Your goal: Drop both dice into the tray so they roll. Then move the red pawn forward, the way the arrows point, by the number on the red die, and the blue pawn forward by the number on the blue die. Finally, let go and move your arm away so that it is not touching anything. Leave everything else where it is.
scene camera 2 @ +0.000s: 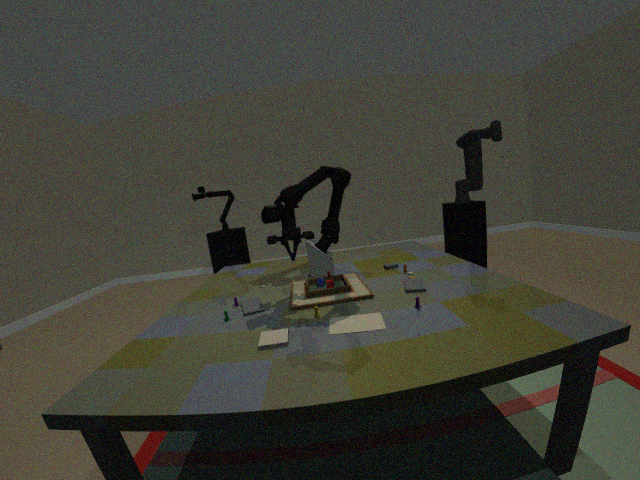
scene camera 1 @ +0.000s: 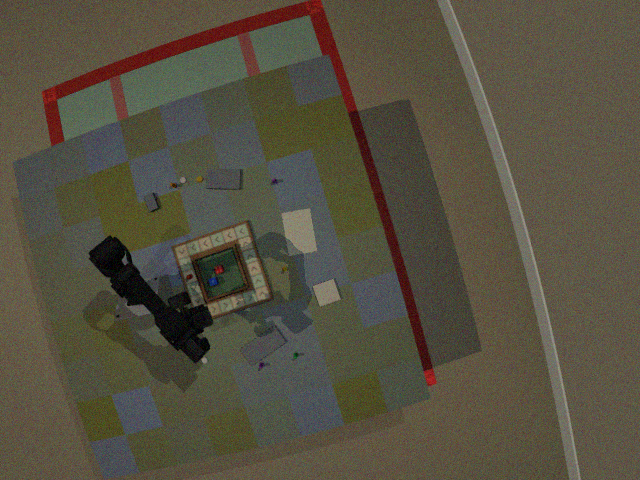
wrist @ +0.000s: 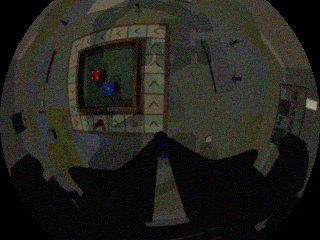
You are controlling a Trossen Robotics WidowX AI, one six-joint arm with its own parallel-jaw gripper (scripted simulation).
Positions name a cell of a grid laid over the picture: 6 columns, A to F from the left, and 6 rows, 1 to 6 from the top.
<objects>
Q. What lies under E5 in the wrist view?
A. My gripper.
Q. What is my gripper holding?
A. A blue pawn.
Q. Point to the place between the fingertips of my gripper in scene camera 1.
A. B4
</objects>
